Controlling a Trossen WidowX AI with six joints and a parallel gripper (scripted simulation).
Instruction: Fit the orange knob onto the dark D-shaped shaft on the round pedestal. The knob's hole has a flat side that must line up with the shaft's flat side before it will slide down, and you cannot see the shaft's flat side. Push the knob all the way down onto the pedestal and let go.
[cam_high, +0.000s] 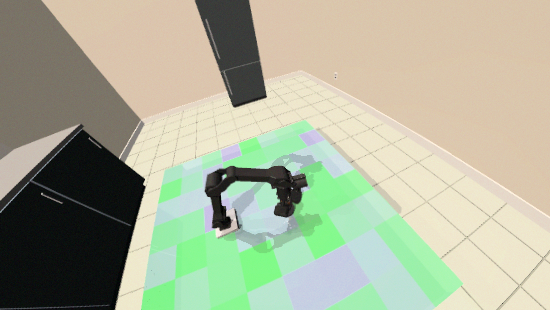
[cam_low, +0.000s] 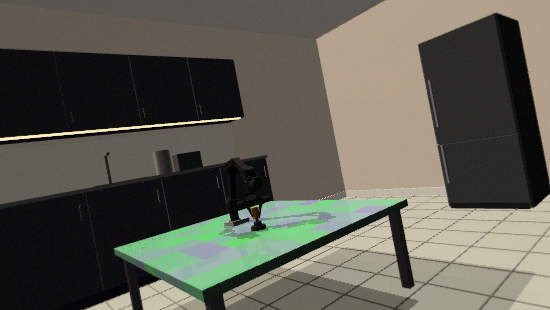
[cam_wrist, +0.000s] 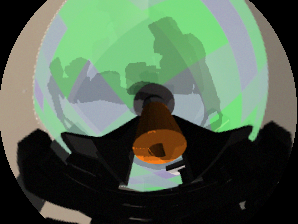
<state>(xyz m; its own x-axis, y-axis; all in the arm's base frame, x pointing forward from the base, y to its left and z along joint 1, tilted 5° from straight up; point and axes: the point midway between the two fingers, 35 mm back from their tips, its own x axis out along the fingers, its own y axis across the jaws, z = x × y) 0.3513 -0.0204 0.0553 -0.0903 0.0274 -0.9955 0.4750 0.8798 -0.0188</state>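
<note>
Now: gripper tip 20 mm below the orange knob. The rest, counted from my gripper tip: dark round pedestal: 40 mm below.
</note>
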